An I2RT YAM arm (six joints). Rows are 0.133 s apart.
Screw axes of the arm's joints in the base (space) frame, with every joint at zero. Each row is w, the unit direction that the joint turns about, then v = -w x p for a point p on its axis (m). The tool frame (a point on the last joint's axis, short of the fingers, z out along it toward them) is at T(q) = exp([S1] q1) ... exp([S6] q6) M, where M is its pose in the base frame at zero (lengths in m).
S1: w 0 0 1 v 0.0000 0.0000 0.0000
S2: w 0 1 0 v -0.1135 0.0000 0.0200
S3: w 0 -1 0 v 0.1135 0.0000 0.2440
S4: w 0 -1 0 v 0.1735 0.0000 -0.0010
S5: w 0 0 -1 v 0.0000 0.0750 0.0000
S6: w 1 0 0 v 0.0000 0.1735 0.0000
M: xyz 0.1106 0.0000 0.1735 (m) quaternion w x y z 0.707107 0 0.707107 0
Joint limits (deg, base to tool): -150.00..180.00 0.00..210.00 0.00..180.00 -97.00..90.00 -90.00..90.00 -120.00..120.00
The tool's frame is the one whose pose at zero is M.
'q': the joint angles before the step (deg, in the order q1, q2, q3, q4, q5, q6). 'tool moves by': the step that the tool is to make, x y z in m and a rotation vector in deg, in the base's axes. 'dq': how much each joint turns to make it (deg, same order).
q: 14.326, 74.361, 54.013, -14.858, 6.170, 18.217
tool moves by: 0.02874, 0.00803, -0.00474, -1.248, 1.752, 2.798
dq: -0.088, 7.317, 5.277, 0.248, -1.874, -2.338
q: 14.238, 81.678, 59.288, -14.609, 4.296, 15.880
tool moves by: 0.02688, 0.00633, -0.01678, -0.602, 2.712, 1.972
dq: -0.264, 7.323, 3.758, 0.866, -1.801, -1.329
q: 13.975, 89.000, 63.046, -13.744, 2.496, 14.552
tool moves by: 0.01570, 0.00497, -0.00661, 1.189, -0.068, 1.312
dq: -0.008, 3.812, 2.219, 1.945, -1.742, 0.037
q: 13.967, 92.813, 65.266, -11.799, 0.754, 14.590
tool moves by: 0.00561, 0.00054, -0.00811, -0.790, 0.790, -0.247
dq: -0.081, 1.815, 0.366, 0.498, 0.497, -0.337
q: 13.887, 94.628, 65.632, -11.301, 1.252, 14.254
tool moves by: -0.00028, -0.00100, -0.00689, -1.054, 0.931, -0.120
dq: -0.088, 0.513, -0.678, 0.051, 0.548, -0.585
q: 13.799, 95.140, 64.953, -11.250, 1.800, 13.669
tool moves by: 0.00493, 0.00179, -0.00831, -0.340, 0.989, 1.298
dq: 0.000, 1.822, 0.404, 0.399, -0.902, -0.938
